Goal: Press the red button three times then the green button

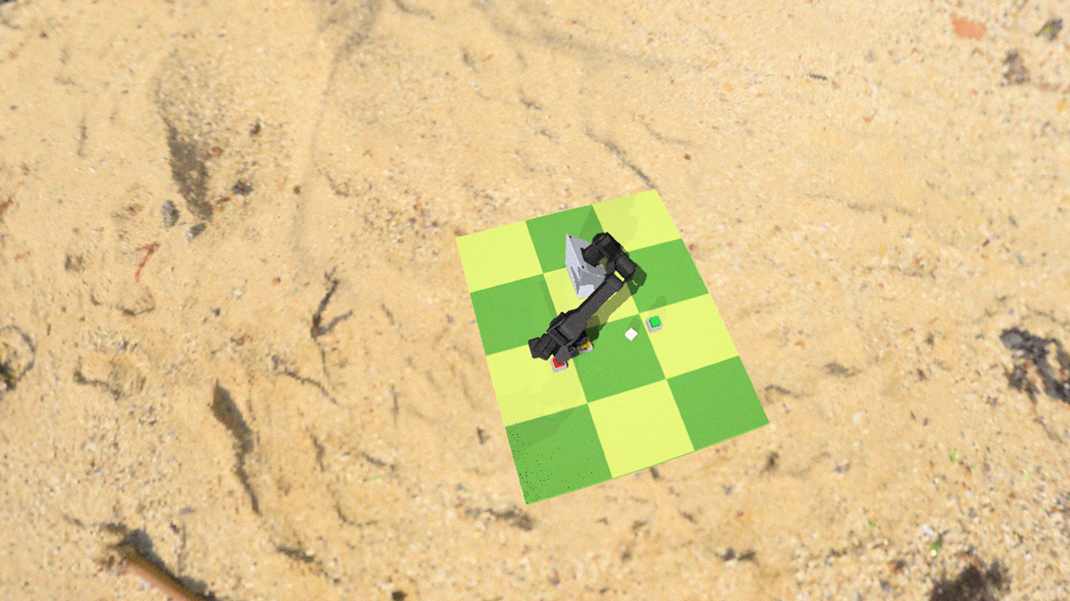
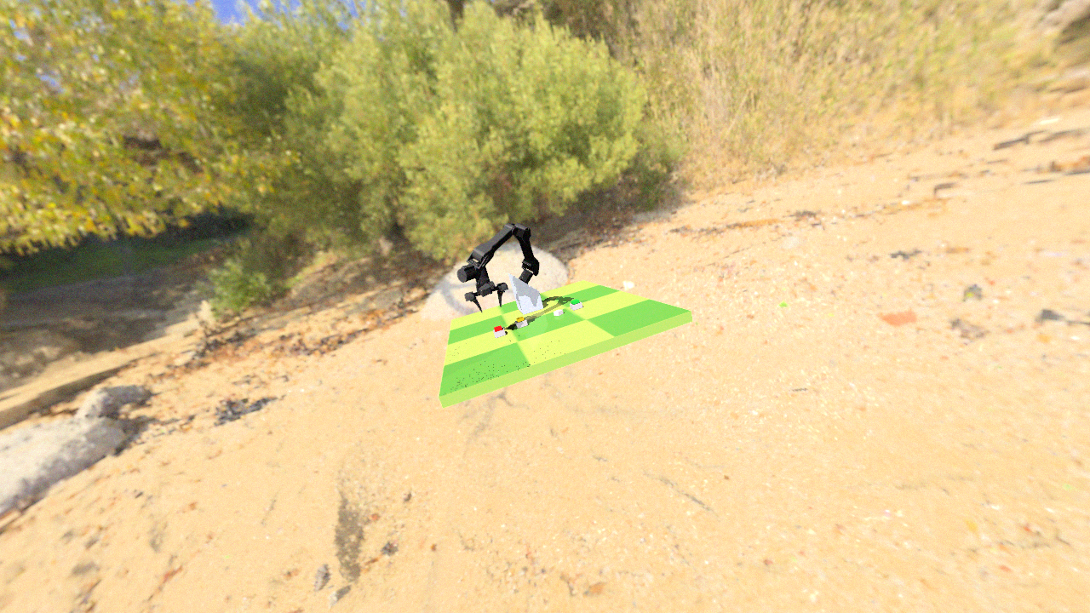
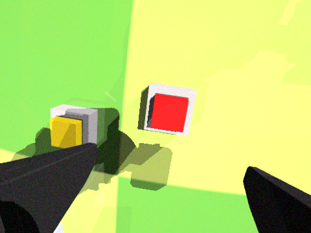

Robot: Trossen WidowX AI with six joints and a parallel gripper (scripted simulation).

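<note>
Right now my gripper tip is 9 cm above the red button. From my gripper tip the other things lie so: yellow button (11 cm to the left, 9 cm below, 5 cm behind); green button (38 cm to the left, 9 cm below, 9 cm behind); small white block (29 cm to the left, 11 cm below, 7 cm behind).
</note>
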